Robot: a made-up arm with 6 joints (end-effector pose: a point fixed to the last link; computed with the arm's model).
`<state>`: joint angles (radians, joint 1 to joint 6).
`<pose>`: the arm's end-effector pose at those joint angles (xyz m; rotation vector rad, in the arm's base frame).
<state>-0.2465 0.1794 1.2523 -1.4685 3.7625 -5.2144</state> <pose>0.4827 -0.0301 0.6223 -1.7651 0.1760 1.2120</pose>
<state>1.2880 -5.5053 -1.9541 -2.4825 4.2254 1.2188</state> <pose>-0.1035 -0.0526 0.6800 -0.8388 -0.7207 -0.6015</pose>
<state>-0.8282 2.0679 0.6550 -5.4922 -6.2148 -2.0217</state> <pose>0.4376 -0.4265 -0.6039 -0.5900 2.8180 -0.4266</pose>
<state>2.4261 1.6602 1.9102 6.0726 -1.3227 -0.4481</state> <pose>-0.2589 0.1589 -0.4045 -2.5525 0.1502 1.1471</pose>
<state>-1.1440 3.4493 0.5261 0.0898 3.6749 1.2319</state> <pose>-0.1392 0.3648 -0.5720 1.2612 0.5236 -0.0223</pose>
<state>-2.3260 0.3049 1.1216 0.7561 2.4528 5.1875</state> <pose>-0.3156 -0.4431 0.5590 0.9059 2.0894 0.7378</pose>
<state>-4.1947 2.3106 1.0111 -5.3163 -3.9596 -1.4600</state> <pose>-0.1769 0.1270 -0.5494 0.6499 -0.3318 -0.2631</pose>
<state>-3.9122 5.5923 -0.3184 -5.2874 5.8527 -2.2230</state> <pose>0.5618 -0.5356 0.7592 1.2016 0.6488 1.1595</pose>
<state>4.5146 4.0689 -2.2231 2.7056 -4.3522 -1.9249</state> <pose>0.0452 -0.1291 -0.1532 -0.1167 0.4091 -0.4074</pose>
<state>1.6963 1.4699 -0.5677 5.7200 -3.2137 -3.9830</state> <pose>-0.1162 0.7212 0.4178 1.3302 2.0556 -0.8010</pose>
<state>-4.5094 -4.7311 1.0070 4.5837 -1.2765 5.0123</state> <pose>-0.2653 0.6603 -0.2905 -1.0605 -1.6980 0.9377</pose>
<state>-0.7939 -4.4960 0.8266 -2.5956 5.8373 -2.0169</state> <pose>0.5109 -0.4454 -0.4715 2.8717 1.1096 0.4066</pose>
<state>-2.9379 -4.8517 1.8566 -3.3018 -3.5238 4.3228</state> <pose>-0.3867 -0.1157 -0.1936 0.5271 -0.2563 -1.5515</pose>
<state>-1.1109 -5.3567 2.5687 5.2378 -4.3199 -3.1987</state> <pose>0.0146 -0.1496 -0.0074 -1.3719 -0.3602 2.4900</pose>
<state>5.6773 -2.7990 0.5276 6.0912 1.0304 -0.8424</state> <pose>-0.4966 0.3588 -0.5427 0.3764 -1.3000 -1.2246</pose>
